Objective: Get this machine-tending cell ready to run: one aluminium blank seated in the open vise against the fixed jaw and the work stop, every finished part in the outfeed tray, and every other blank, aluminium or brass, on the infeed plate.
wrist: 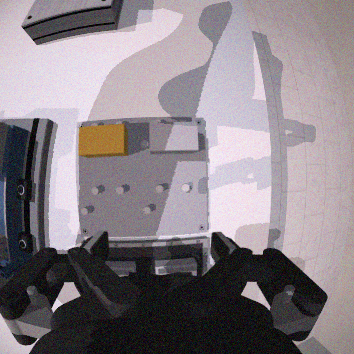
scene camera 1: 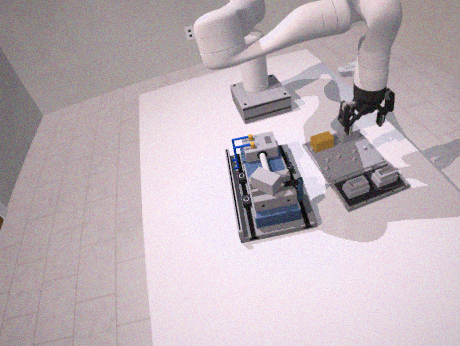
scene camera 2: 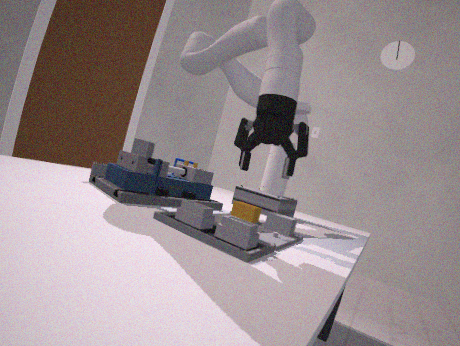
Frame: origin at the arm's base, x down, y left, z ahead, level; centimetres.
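Seen in the pictures: gripper, fingertip midpoint: (wrist: pixel 159 243) (scene camera 1: pixel 363 129) (scene camera 2: pixel 263 174); arm's base at its link origin: (scene camera 1: pixel 256 85) (scene camera 2: pixel 271 193).
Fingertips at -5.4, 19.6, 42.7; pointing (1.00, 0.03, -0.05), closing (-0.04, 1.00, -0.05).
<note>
Offsets run from my fingertips to a thing's top centre, as dx, dy, dz. "pt": to the spot under its first point.
My gripper (scene camera 1: pixel 365 127) (scene camera 2: pixel 266 171) (wrist: pixel 159 243) is open and empty, high above the infeed plate {+11.4, -2.7, -5.1} (scene camera 1: pixel 340 169) (wrist: pixel 135 173). A brass blank {+7.8, -7.7, -9.5} (scene camera 1: pixel 322 142) (scene camera 2: pixel 245 212) (wrist: pixel 102 140) and an aluminium blank {+7.8, +1.4, -10.4} (scene camera 2: pixel 280 223) (wrist: pixel 174 137) stand at the plate's far edge; a finger hides the aluminium one in scene camera 1. Another aluminium block {-1.0, -29.0, +8.3} (scene camera 1: pixel 266 181) (scene camera 2: pixel 143 147) sits skewed on top of the vise {+2.3, -27.9, +1.4} (scene camera 1: pixel 279 216) (scene camera 2: pixel 132 179) (wrist: pixel 17 155), not square to the jaws. Two stepped finished parts {pt +8.4, -6.6, +11.1} (scene camera 1: pixel 356 187) {pt +8.4, +2.2, +10.3} (scene camera 1: pixel 385 176) (scene camera 2: pixel 195 215) (scene camera 2: pixel 237 232) are in the outfeed tray {pt +10.9, -9.6, +14.7} (scene camera 1: pixel 350 207), partly hidden in the wrist view.
The vise has a blue stop post {+2.4, -20.9, +8.8} (scene camera 1: pixel 300 189) (scene camera 2: pixel 158 172) at its side and blue bent pipes {pt +2.2, -33.8, -6.5} (scene camera 1: pixel 235 150) with orange ends at its far end. The robot base (scene camera 1: pixel 260 102) (scene camera 2: pixel 265 197) (wrist: pixel 75 22) stands behind. The table edge lies beyond the plate.
</note>
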